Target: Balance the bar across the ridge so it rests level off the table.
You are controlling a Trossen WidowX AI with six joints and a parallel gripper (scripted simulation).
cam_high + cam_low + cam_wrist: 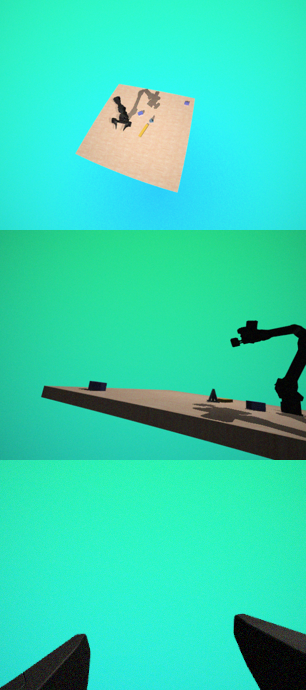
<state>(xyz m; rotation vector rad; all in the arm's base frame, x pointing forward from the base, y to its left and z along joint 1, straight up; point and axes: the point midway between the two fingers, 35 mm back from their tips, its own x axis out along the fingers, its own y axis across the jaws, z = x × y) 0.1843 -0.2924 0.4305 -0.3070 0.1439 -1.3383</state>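
My gripper tip is now 9 cm short of the yellow bar, 25 cm to the right of it and 42 cm above it.
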